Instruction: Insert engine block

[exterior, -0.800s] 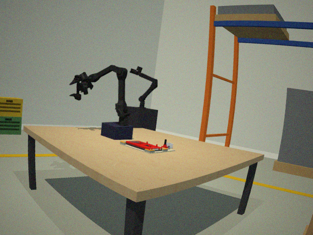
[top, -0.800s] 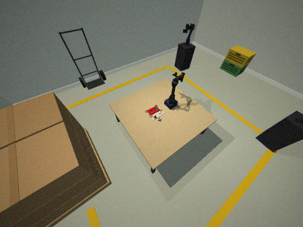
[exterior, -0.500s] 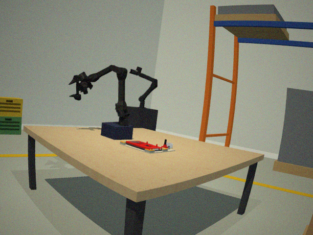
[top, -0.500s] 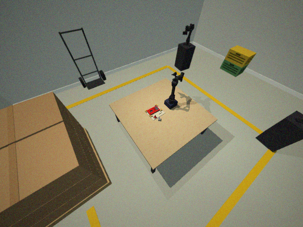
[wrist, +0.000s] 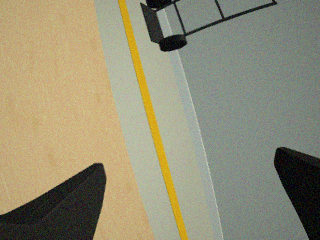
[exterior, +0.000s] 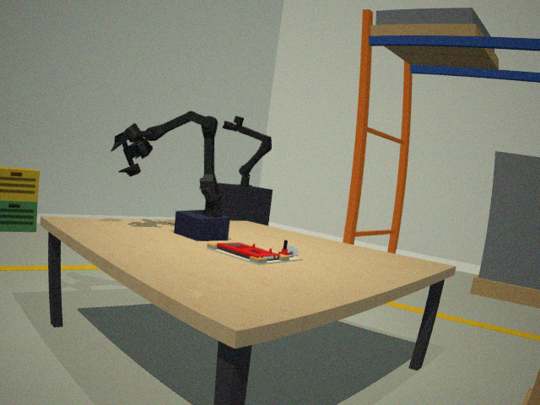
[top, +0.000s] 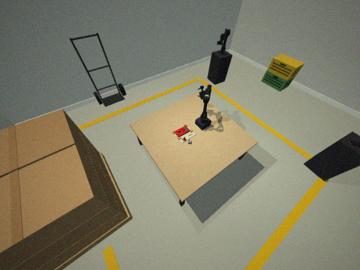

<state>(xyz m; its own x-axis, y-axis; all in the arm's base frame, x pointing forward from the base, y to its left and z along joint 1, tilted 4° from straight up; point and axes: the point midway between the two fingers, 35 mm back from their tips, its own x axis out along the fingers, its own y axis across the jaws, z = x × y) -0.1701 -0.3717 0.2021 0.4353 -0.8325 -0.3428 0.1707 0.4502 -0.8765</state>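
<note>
The grey engine block lies 47 cm ahead of my gripper tip, 55 cm to the left of it and 26 cm below it.
</note>
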